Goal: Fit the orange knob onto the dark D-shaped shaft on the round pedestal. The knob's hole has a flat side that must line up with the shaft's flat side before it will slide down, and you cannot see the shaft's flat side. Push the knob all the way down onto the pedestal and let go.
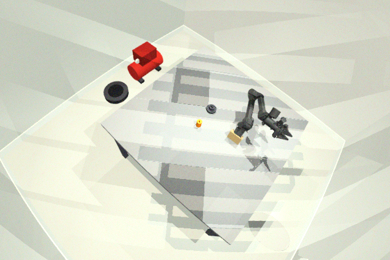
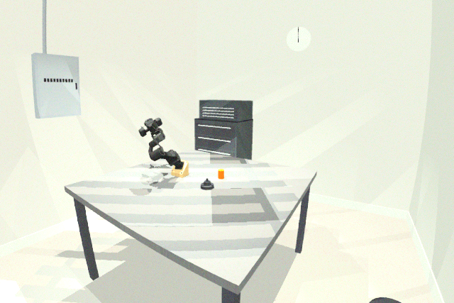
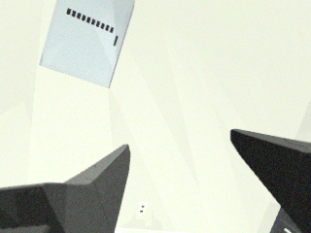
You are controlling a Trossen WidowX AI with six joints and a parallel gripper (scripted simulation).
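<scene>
Now: the orange knob 600 mm ahead of my gripper tip, 330 mm below it and 90 mm to the left of it. Round my gripper tip: pedestal (600 mm ahead, 330 mm below, 100 mm to the right).
</scene>
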